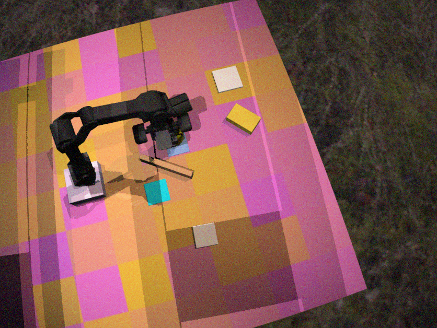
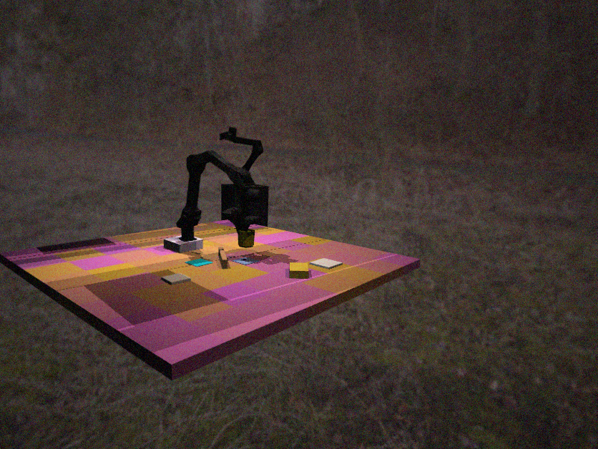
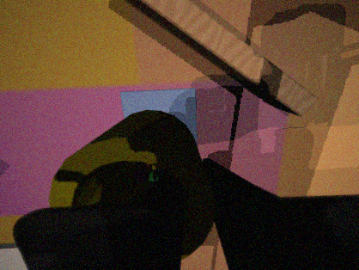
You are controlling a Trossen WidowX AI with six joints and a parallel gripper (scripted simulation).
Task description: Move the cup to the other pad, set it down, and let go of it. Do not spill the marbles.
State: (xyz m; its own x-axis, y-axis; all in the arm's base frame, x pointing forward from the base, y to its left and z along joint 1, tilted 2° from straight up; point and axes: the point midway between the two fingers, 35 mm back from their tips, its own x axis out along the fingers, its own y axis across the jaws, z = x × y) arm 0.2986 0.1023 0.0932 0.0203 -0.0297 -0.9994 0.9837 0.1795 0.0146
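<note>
Now: the yellow cup 2 cm ahead of my gripper tip and 1 cm to the left of it. Round my gripper tip: wooden bar: 1 cm behind, 8 cm to the right, 9 cm below; then grey-blue pad: 3 cm ahead, 1 cm to the left, 11 cm below; then red marble: 3 cm ahead, 1 cm to the left, 2 cm below.
</note>
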